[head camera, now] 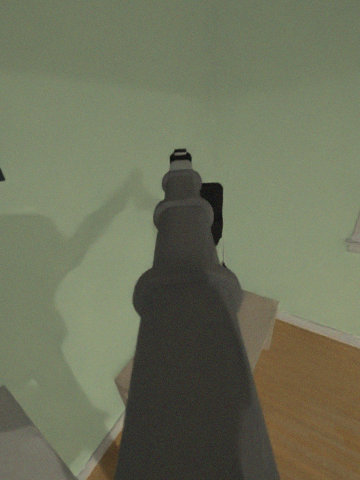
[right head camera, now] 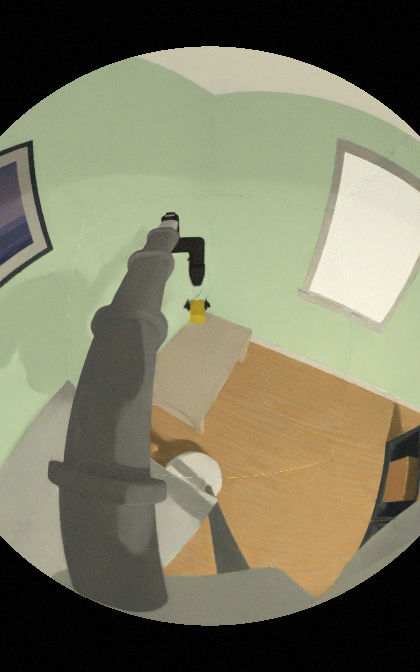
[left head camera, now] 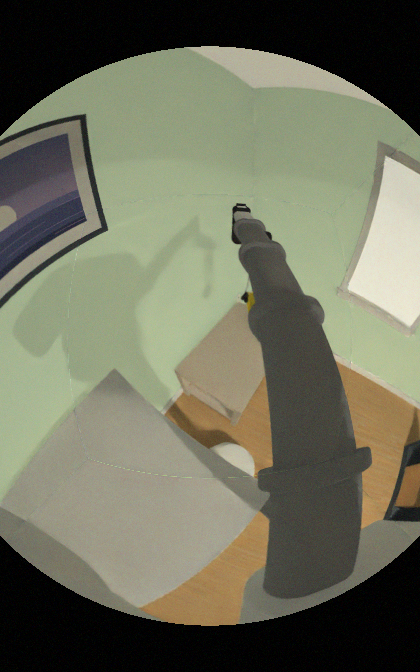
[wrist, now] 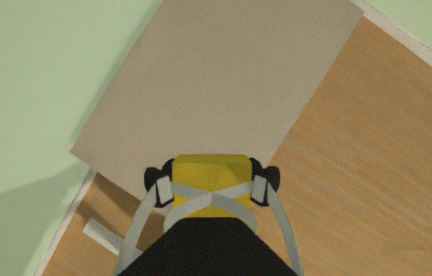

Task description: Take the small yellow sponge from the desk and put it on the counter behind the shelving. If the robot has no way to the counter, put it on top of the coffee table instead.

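Frame: origin at the robot's base, x ahead, y left, z up, level; metres.
Seen in the pictures: gripper, fingertip midpoint: (wrist: 212,174).
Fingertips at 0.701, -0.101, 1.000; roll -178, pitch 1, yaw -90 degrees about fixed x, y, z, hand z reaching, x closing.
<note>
A point is followed by its place in that frame, as x, y, z.
The small yellow sponge (left head camera: 251,302) (right head camera: 197,313) (wrist: 212,167) {0.714, -0.103, 1.044} is pinched between the two black fingertips of my gripper (right head camera: 197,305) (wrist: 212,174) {0.700, -0.101, 1.000}. In the head camera view the arm hides the sponge. A low beige table (head camera: 257,317) {0.993, -0.411, 0.421} (left head camera: 220,357) (right head camera: 200,365) (wrist: 215,75) {0.895, -0.100, 0.420}, which looks like the coffee table, stands in the corner by the walls. In the wrist view the sponge overlaps the table's near end, with the table top stretching beyond it. The sponge appears held above table height; the exact gap cannot be told. The counter does not show in these views.
A large grey table top (head camera: 22,440) {0.261, 0.374, 0.920} (left head camera: 150,500) (right head camera: 30,465) stands at the left, partly behind the arm. A round white object (left head camera: 234,457) (right head camera: 202,470) stands between it and the beige table. A dark shelf unit (left head camera: 412,454) (right head camera: 402,446) is at the far right. Green walls meet behind the beige table.
</note>
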